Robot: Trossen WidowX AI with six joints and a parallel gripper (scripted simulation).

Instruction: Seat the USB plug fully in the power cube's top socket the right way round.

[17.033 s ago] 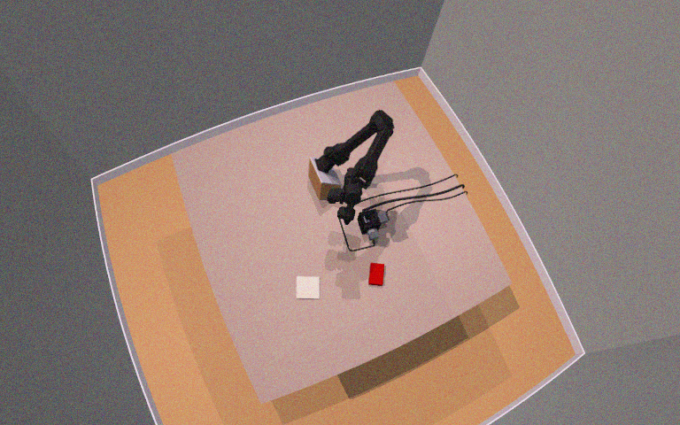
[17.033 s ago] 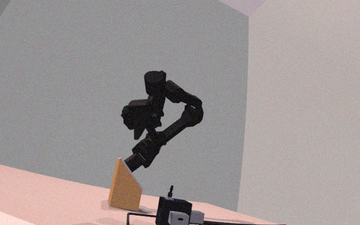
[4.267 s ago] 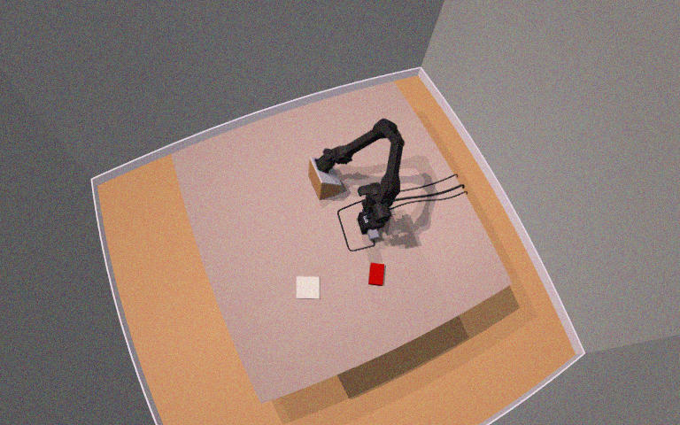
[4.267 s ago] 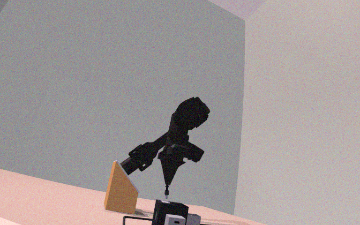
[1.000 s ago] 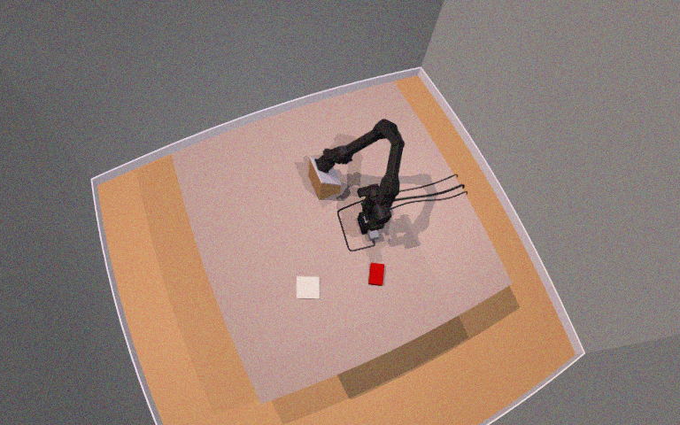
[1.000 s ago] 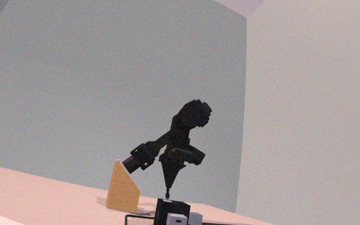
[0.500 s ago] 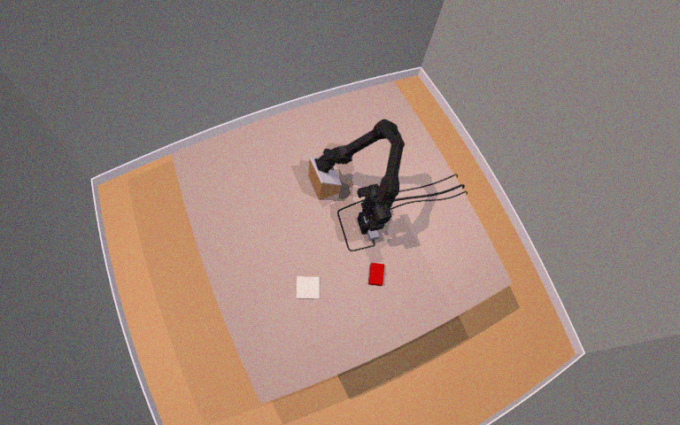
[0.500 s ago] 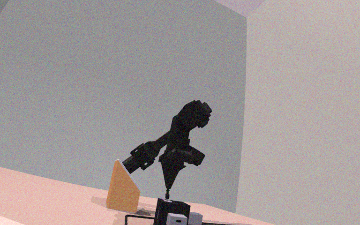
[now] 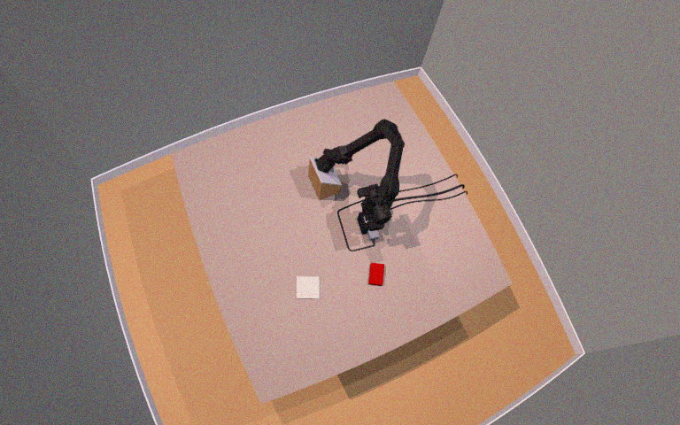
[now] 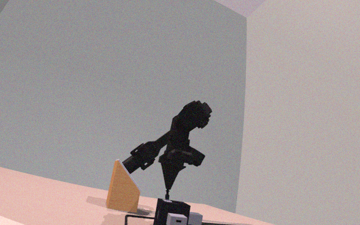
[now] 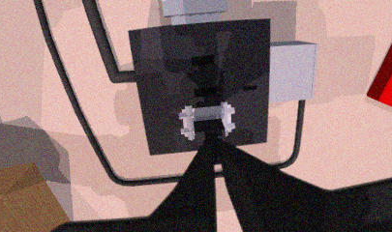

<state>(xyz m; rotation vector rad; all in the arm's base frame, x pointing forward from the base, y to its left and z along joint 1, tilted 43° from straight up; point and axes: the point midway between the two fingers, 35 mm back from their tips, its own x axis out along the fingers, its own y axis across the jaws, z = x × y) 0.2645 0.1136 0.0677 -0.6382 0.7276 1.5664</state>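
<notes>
Right now my gripper tip is 20 mm above the USB plug. The rest, counted from my gripper tip: red block 230 mm ahead, 20 mm to the right, 100 mm below; USB socket 40 mm below; white block 210 mm ahead, 320 mm to the right, 100 mm below.
</notes>
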